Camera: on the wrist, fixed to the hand. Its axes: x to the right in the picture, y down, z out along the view.
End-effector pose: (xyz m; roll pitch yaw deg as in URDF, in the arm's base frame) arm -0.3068 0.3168 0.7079 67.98 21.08 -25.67
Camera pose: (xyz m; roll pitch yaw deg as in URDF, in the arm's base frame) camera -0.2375 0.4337 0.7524 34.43 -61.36 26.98
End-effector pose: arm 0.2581 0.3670 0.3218 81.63 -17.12 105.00
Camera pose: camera 0.1486 0.3094 0.3934 -74.18 -68.52 -99.58
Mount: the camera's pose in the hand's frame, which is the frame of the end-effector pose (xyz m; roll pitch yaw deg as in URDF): -0.0050 0.0932 -0.1083 -7.61 0.40 92.54
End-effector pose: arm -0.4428 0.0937 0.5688 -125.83 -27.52 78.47
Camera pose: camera -0.3031 0.0664 0.5557 -148.27 47.32 17.90
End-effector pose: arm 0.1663 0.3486 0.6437 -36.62 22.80 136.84
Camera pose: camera 0.2030 0.3002 0.5143 21.59 32.50 -114.21
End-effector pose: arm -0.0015 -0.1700 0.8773 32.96 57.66 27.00
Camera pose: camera -0.0964 -0.0644 0.8600 53.90 -18.97 89.92
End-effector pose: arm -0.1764 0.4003 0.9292 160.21 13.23 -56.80
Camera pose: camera -0.2050 0.3509 1.0603 159.20 -20.23 -144.62
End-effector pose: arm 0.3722 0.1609 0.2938 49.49 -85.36 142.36
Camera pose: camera 0.2857 0.0472 0.2889 -94.59 -0.97 -78.51
